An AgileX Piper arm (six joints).
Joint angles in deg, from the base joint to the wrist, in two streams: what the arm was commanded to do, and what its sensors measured. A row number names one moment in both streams.
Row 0, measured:
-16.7 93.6 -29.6 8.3 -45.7 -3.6
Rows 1 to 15, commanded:
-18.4 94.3 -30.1 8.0 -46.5 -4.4
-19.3 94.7 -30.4 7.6 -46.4 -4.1
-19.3 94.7 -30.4 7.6 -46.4 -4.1
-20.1 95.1 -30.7 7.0 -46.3 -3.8
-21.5 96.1 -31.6 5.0 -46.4 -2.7
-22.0 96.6 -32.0 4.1 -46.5 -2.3
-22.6 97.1 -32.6 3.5 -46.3 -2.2
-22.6 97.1 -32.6 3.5 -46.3 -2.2
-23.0 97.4 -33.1 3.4 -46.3 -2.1
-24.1 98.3 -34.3 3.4 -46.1 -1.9
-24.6 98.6 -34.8 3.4 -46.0 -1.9
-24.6 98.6 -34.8 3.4 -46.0 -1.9
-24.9 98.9 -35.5 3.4 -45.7 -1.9
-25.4 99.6 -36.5 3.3 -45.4 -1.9
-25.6 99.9 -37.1 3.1 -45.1 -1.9
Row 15, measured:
-24.8 99.3 -35.5 4.1 -45.6 -2.0
